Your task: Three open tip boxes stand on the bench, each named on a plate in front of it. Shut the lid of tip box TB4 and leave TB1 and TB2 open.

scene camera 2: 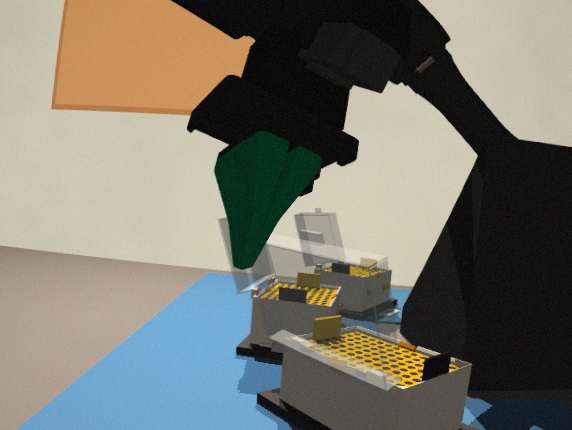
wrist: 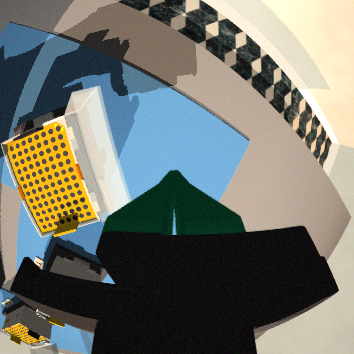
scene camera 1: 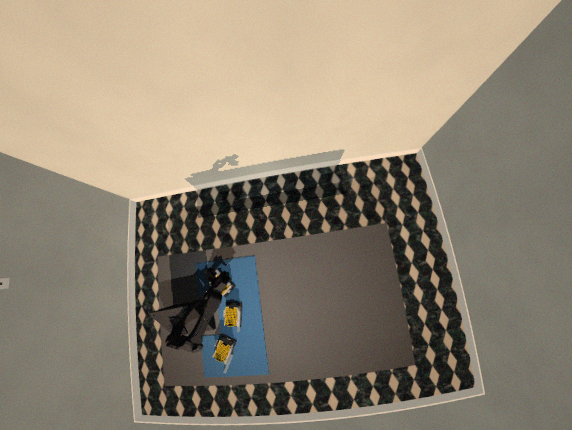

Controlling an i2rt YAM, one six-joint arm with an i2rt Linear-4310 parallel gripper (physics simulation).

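Observation:
Tip box TB4 has a yellow rack of holes. Its clear lid stands open, up from the hinge side. Tip box TB2 is in the middle and TB1 at the far end; their lids stand open. My gripper is shut and empty, its tips pointing down. In the wrist view the tips are right of TB4's lid, on its outer side; contact cannot be told. The arm partly covers TB4 in scene camera 1.
The boxes stand on a blue mat on the brown bench. My arm's dark base rises beside the row, across from the lids. An orange panel is on the wall behind.

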